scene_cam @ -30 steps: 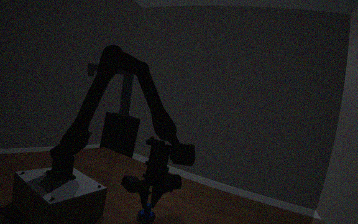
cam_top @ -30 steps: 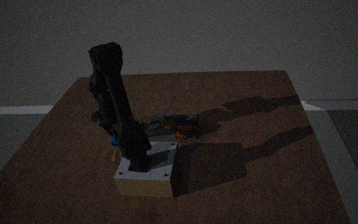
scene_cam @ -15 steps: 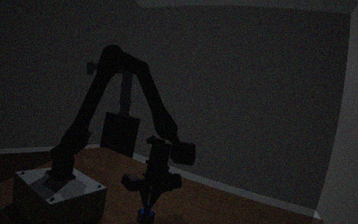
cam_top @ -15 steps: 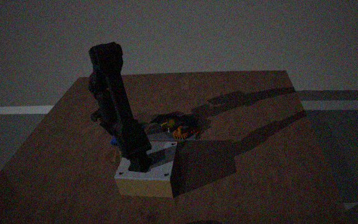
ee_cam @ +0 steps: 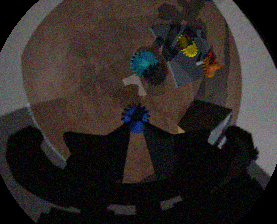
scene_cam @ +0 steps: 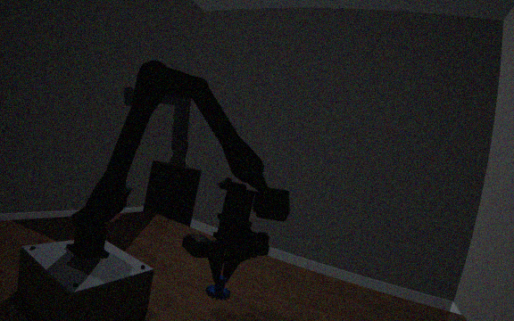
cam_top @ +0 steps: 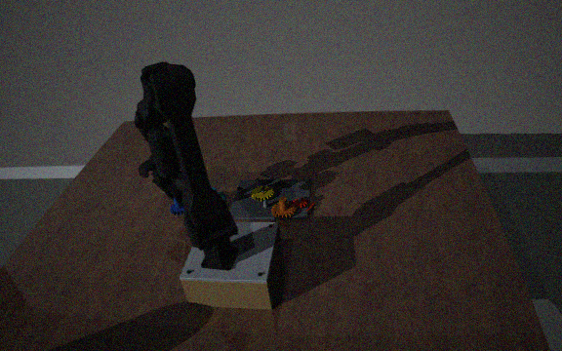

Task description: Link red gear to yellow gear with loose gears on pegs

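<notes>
Now: gripper tip 6 cm short of the orange gear, 27 cm to the left of it and 4 cm above it. Round my gripper tip: red gear (9 cm ahead, 30 cm to the right, 5 cm below); then blue gear (1 cm below); then teal gear (10 cm ahead, 6 cm to the right, 5 cm below).
</notes>
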